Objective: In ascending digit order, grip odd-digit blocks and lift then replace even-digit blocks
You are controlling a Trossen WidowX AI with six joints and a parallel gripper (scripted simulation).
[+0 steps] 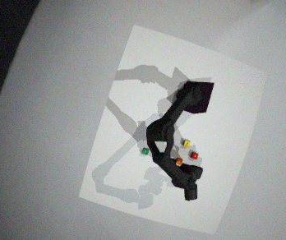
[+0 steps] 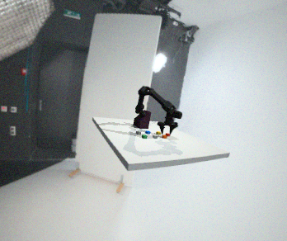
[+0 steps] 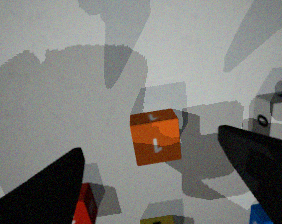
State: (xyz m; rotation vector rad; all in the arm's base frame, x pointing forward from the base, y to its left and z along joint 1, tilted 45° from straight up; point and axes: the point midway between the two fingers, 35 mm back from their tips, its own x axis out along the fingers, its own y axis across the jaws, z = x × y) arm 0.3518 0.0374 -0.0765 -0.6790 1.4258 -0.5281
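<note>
Now: gripper tip 20 mm above the orange block, 10 mm to the left of it and 10 mm past it. Also, from my gripper tip: red block (70 mm to the left, 70 mm behind, 20 mm below); yellow block (120 mm behind, 20 mm below); white block (100 mm to the right, 20 mm below).
</note>
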